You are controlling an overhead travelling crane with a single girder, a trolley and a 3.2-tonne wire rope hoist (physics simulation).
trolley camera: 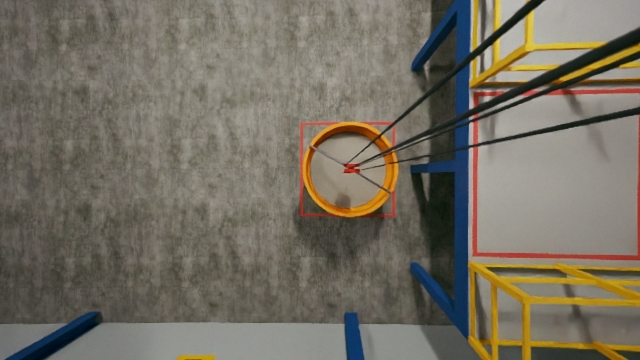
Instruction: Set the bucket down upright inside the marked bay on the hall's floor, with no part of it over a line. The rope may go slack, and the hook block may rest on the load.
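Observation:
The orange bucket (350, 128) is right of the middle of the trolley camera view, seen from above, upright, with its pale inside showing. The marked bay (301, 135) is a thin red square on the grey floor around it. In this view the bucket's rim overlaps the bay's right line and touches its top line; a strip of floor shows inside the left line. My gripper, the red hook block (351, 168), is over the bucket's middle, joined to the rim by two thin straight grey bars or slings. The bucket's underside is hidden, so any gap to the floor cannot be told.
A blue rail (462, 210) with angled braces runs down the right side. Beyond it are yellow frames (526, 325) (528, 25) and a larger red rectangle (475, 200) on a pale surface. Dark ropes slant to the upper right. Blue beams (353, 335) (60, 335) stand at the bottom edge.

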